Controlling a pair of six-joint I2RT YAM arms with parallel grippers.
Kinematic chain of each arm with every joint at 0, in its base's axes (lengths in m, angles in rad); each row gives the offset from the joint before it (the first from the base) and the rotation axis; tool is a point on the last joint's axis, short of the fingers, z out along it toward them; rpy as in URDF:
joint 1: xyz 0 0 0.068 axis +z
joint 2: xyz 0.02 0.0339 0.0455 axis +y
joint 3: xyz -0.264 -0.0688 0 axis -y
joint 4: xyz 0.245 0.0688 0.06 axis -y
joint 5: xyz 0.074 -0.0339 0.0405 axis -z
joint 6: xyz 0.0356 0 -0.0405 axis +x
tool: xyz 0 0 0 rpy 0 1.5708 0
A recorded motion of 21 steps. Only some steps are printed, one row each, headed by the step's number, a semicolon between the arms.
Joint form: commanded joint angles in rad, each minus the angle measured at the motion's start. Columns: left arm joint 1, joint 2, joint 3, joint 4, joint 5, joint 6; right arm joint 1, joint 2, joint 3, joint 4, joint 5, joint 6.
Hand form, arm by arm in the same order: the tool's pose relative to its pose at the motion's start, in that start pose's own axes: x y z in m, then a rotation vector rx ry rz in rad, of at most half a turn. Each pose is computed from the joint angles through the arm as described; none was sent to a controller.
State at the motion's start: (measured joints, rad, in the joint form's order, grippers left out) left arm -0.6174 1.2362 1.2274 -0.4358 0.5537 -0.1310; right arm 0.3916 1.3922 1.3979 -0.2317 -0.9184 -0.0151
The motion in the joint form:
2: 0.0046 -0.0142 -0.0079 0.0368 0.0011 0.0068; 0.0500 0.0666 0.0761 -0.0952 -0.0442 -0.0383
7: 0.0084 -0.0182 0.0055 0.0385 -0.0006 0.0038; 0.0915 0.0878 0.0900 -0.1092 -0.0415 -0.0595
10: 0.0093 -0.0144 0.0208 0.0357 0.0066 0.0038; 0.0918 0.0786 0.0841 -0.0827 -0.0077 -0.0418
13: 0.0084 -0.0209 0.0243 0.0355 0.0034 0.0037; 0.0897 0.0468 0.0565 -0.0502 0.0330 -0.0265
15: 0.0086 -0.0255 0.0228 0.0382 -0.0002 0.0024; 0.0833 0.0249 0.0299 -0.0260 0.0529 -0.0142
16: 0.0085 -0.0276 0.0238 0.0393 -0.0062 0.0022; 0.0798 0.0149 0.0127 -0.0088 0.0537 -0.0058
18: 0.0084 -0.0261 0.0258 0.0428 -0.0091 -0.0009; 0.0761 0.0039 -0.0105 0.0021 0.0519 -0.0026
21: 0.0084 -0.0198 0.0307 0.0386 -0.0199 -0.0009; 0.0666 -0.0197 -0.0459 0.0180 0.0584 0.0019
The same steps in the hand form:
2: -0.0030 -0.0013 -0.0038 0.0017 -0.0377 0.0279; 0.0000 0.0010 0.0208 -0.0944 0.0580 0.0231
7: -0.0074 -0.0029 -0.0074 -0.0012 -0.0553 0.0336; 0.0022 0.0063 0.0341 -0.1330 0.0776 0.0120
10: -0.0112 -0.0040 -0.0085 0.0061 -0.0619 0.0381; -0.0005 0.0069 0.0327 -0.0986 0.0622 0.0052
13: -0.0126 -0.0059 -0.0109 0.0048 -0.0703 0.0434; -0.0022 0.0110 0.0269 -0.0552 0.0407 -0.0083
15: -0.0129 -0.0065 -0.0121 0.0017 -0.0758 0.0450; -0.0010 0.0124 0.0222 -0.0287 0.0277 -0.0101
16: -0.0134 -0.0069 -0.0129 -0.0037 -0.0802 0.0468; 0.0006 0.0127 0.0204 -0.0244 0.0207 -0.0087
18: -0.0143 -0.0069 -0.0128 -0.0059 -0.0840 0.0458; 0.0045 0.0129 0.0187 -0.0225 0.0210 -0.0040
21: -0.0148 -0.0058 -0.0116 -0.0172 -0.0809 0.0424; 0.0092 0.0139 0.0136 -0.0067 0.0169 -0.0013

